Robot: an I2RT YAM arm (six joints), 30 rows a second.
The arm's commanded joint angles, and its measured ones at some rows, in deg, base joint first. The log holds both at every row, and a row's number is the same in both.
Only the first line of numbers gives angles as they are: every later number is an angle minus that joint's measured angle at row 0.
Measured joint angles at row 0:
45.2, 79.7, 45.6, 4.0, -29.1, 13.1
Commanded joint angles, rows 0 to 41:
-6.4, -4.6, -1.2, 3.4, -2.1, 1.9
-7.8, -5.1, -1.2, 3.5, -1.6, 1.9
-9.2, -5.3, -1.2, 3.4, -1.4, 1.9
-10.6, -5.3, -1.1, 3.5, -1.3, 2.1
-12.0, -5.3, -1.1, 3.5, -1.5, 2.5
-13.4, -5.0, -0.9, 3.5, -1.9, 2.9
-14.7, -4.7, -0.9, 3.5, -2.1, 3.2
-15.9, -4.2, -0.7, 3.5, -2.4, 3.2
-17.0, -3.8, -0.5, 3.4, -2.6, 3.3
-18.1, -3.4, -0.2, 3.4, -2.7, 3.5
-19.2, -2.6, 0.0, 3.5, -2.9, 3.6
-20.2, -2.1, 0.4, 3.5, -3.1, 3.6
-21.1, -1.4, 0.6, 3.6, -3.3, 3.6
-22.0, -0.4, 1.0, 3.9, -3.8, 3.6
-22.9, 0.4, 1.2, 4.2, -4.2, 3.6
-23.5, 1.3, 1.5, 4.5, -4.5, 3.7
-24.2, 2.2, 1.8, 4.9, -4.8, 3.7
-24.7, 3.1, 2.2, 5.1, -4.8, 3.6
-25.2, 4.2, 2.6, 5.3, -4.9, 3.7
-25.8, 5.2, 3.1, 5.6, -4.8, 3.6
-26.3, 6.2, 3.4, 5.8, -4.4, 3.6
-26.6, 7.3, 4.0, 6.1, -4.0, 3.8
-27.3, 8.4, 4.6, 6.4, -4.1, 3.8
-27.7, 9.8, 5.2, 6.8, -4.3, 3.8
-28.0, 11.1, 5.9, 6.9, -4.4, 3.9
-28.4, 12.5, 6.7, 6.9, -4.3, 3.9
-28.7, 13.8, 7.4, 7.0, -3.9, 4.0
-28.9, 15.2, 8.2, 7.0, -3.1, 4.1
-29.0, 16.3, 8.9, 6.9, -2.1, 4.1
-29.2, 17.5, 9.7, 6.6, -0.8, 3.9
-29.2, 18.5, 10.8, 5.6, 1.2, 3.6
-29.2, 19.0, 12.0, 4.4, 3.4, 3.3
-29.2, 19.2, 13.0, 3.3, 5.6, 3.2
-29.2, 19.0, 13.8, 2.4, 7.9, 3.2
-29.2, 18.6, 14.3, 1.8, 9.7, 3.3
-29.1, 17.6, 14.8, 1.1, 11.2, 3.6
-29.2, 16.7, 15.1, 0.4, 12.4, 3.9
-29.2, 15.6, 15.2, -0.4, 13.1, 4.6
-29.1, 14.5, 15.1, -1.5, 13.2, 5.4
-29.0, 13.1, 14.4, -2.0, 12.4, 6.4
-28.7, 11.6, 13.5, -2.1, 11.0, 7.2
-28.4, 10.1, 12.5, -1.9, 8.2, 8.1
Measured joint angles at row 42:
-29.0, 17.0, 12.6, -1.0, 9.7, 4.8
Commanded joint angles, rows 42 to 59:
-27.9, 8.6, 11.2, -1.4, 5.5, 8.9
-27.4, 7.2, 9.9, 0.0, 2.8, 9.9
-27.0, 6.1, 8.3, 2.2, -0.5, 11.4
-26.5, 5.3, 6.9, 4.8, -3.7, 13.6
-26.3, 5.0, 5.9, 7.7, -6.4, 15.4
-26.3, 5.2, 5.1, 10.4, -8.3, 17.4
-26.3, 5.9, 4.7, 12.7, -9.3, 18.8
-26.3, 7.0, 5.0, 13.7, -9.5, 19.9
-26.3, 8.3, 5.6, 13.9, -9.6, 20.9
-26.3, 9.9, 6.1, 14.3, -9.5, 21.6
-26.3, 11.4, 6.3, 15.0, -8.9, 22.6
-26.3, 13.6, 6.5, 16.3, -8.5, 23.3
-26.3, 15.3, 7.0, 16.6, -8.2, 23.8
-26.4, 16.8, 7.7, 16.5, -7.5, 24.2
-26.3, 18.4, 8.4, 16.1, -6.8, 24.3
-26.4, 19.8, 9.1, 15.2, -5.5, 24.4
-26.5, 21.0, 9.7, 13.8, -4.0, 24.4
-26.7, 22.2, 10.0, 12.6, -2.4, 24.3
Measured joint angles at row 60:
-26.2, 18.6, 6.6, 12.4, -6.0, 21.8
